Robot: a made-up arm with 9 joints.
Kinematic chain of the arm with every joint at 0, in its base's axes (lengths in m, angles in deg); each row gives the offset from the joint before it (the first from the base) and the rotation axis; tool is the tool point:
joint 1: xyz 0 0 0.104 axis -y
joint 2: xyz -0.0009 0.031 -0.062 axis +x
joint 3: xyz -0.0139 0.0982 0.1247 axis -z
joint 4: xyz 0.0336 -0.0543 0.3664 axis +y
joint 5: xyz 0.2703 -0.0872 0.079 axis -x
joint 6: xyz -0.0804 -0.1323 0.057 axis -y
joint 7: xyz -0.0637 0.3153 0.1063 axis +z
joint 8: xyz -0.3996 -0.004 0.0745 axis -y
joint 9: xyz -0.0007 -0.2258 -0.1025 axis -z
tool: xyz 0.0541 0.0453 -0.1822
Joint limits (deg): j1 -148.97..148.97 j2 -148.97..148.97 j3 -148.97..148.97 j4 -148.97..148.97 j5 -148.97..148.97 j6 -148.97..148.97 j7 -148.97..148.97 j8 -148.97..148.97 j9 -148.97..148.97
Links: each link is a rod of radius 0.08 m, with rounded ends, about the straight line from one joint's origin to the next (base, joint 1, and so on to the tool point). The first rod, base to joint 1, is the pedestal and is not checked.
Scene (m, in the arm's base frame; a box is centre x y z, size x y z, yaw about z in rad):
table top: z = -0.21
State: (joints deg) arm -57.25 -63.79 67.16 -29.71 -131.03 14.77 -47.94 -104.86 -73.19
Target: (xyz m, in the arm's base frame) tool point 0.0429 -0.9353 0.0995
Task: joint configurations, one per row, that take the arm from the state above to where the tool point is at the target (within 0.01 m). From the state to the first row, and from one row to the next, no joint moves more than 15 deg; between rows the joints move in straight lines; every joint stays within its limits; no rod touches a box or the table.
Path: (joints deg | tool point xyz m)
1: -57.93 -50.90 56.59 -31.34 -134.02 6.32 -49.30 -107.37 -73.94 | -0.3471 0.4993 0.9719
2: -58.61 -38.00 46.03 -32.97 -137.01 -2.13 -50.65 -109.87 -74.69 | -0.1349 0.1556 1.0786
3: -59.29 -25.11 35.46 -34.60 -140.00 -10.58 -52.01 -112.38 -75.44 | 0.0113 -0.2308 1.0195
4: -59.97 -12.22 24.89 -36.23 -142.99 -19.04 -53.37 -114.88 -76.19 | 0.0754 -0.5815 0.8053
5: -60.65 0.68 14.33 -37.86 -145.98 -27.49 -54.73 -117.39 -76.95 | 0.0727 -0.8283 0.4780
6: -61.33 13.57 3.76 -39.49 -148.97 -35.94 -56.08 -119.89 -77.70 | 0.0429 -0.9353 0.0995

